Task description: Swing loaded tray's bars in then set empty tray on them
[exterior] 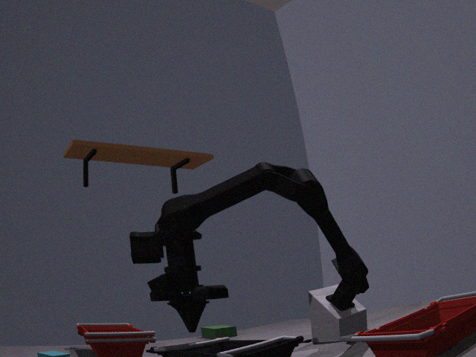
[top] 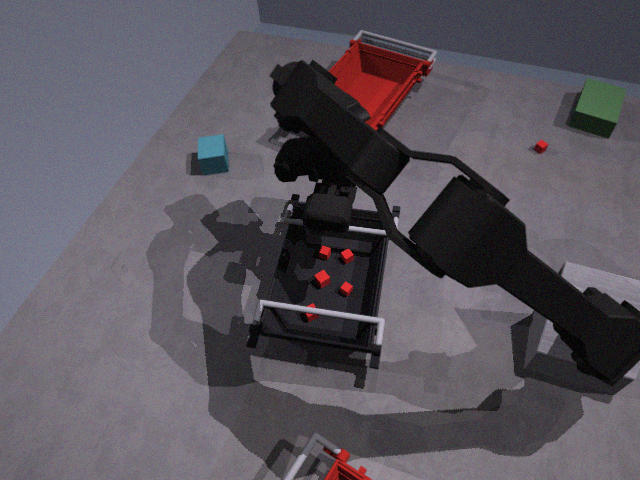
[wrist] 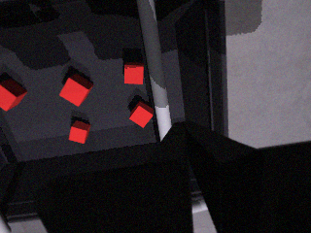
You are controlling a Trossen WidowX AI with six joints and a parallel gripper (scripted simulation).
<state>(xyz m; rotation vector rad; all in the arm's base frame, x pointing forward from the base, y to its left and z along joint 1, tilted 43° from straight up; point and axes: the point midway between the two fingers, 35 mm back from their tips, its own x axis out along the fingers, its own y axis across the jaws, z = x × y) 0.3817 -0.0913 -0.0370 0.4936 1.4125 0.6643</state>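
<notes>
Right now the red tray is 45 cm to the left of my gripper tip, 20 cm behind it and 5 cm below it. The rest, counted from my gripper tip: teal cube 29 cm ahead, 12 cm to the right, 7 cm below; green cube 47 cm to the right, 41 cm behind, 7 cm below.
</notes>
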